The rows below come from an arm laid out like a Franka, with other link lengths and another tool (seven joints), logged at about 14 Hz.
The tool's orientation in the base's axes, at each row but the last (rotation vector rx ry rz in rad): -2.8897 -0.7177 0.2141; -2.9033 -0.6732 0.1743; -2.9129 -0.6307 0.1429; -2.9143 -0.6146 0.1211; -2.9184 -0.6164 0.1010; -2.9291 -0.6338 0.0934; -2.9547 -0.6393 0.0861; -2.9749 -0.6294 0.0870; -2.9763 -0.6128 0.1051; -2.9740 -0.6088 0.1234
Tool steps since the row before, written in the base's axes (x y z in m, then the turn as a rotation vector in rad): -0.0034 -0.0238 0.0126 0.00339 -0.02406 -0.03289; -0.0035 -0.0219 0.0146 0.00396 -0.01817 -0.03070; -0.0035 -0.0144 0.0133 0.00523 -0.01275 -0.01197; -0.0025 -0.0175 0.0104 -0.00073 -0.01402 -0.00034; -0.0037 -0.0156 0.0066 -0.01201 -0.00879 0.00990; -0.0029 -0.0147 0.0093 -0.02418 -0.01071 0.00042; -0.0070 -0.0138 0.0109 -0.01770 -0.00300 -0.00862; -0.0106 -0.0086 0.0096 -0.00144 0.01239 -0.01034; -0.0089 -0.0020 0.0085 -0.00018 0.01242 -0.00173; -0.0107 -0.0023 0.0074 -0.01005 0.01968 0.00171
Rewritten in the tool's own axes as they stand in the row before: -0.0155 0.0169 -0.0145 -0.00513 0.02862 0.02875; -0.0140 0.0153 -0.0165 -0.00216 0.02325 0.02726; -0.0100 0.0092 -0.0146 0.00013 0.01564 0.00941; -0.0099 0.0130 -0.0124 -0.00636 0.01243 -0.00154; -0.0099 0.0115 -0.0083 -0.01487 0.00153 -0.00980; -0.0090 0.0106 -0.0108 -0.02644 -0.00024 0.00043; -0.0124 0.0082 -0.0117 -0.01708 -0.00343 0.00966; -0.0135 0.0025 -0.0095 0.00409 -0.01072 0.01144; -0.0094 -0.0026 -0.0078 0.00485 -0.01123 0.00279; -0.0112 -0.0029 -0.0065 -0.00153 -0.02209 0.00098
